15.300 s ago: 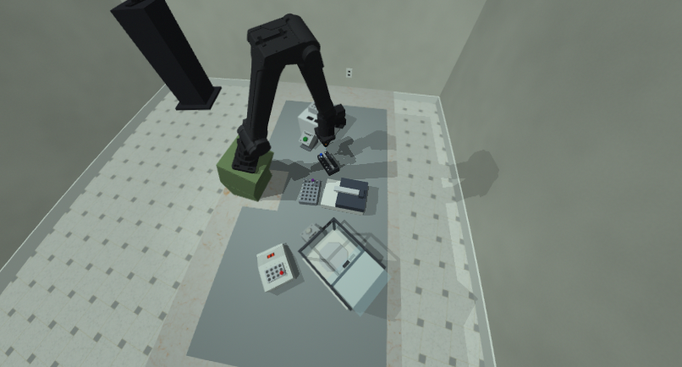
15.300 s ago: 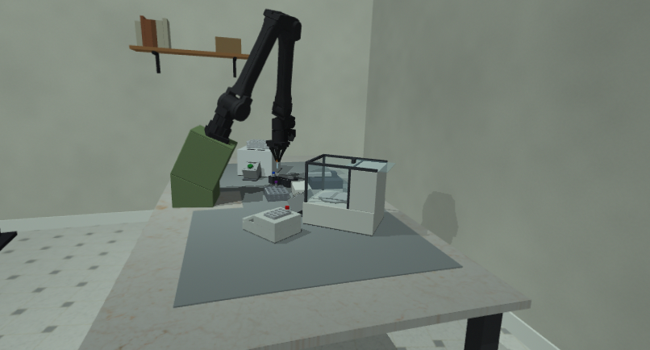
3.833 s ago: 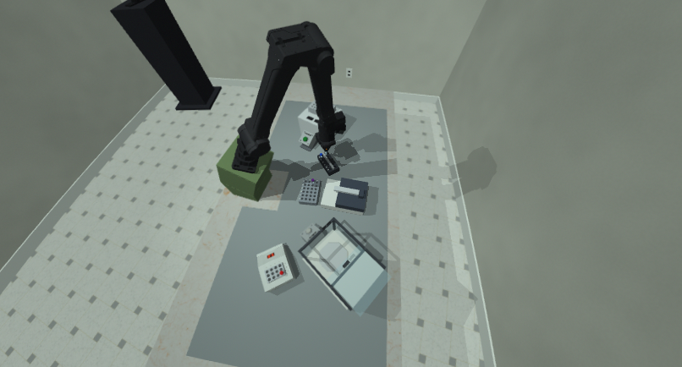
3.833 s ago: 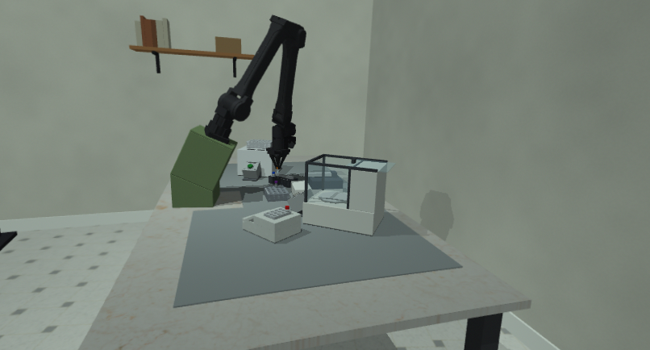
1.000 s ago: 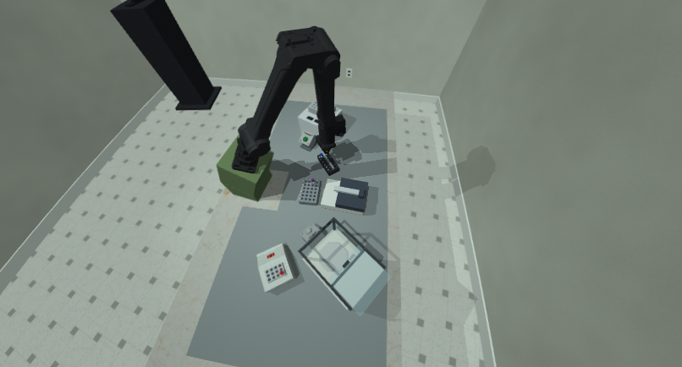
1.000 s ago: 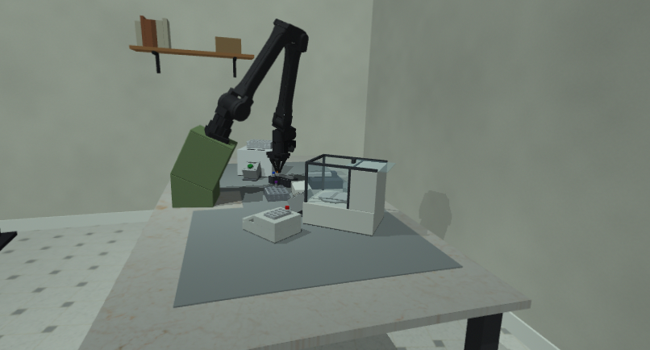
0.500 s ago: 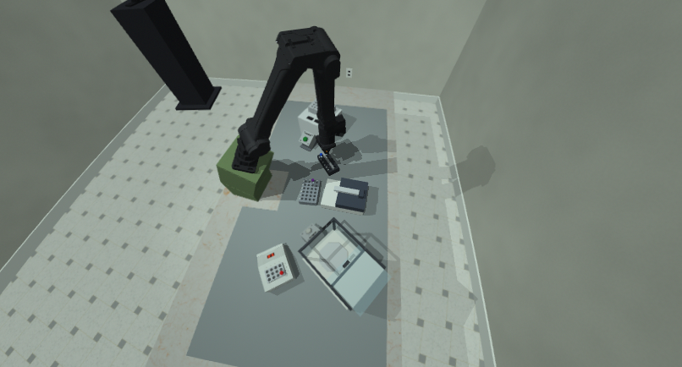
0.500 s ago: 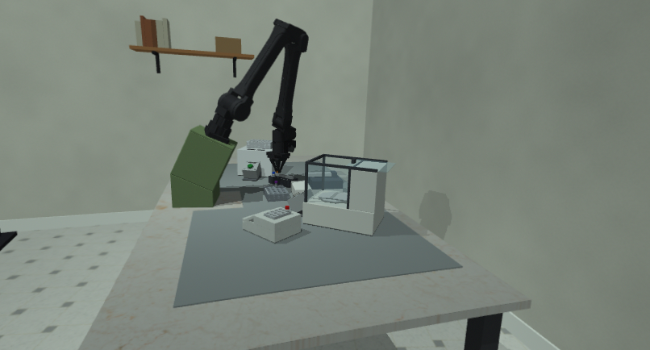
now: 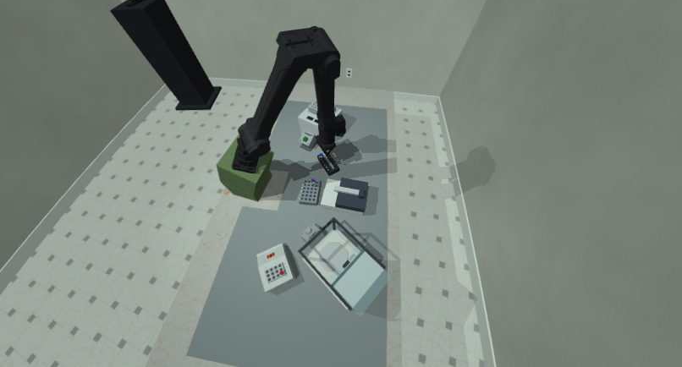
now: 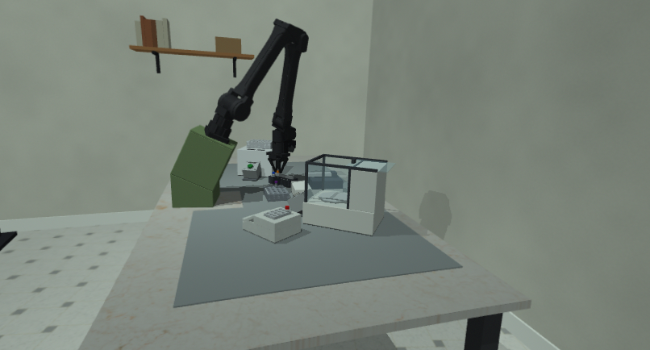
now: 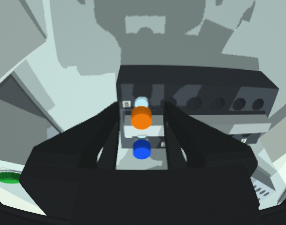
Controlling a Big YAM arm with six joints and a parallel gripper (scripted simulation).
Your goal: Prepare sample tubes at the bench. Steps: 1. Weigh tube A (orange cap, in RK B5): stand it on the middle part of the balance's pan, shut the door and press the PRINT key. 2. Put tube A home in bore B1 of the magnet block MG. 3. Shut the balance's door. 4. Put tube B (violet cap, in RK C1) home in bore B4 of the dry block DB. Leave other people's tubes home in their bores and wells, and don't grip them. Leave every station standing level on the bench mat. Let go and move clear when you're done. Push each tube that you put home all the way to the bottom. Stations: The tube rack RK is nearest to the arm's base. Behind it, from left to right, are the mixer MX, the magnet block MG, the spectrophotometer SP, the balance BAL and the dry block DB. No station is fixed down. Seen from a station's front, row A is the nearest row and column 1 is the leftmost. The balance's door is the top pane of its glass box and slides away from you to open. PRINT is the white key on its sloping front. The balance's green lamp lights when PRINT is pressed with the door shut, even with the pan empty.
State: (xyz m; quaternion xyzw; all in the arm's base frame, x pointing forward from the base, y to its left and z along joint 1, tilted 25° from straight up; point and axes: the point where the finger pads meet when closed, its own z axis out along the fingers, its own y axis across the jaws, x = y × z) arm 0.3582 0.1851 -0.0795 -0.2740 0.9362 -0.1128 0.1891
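Now: the blue-capped tube 3 cm behind my hand, 2 cm to the right of it and 2 cm below it. Round my hand: magnet block MG (1 cm ahead, 5 cm to the right, 3 cm below); then tube B (6 cm behind, 17 cm to the right, 2 cm below); then tube rack RK (7 cm behind, 22 cm to the right, 4 cm below).
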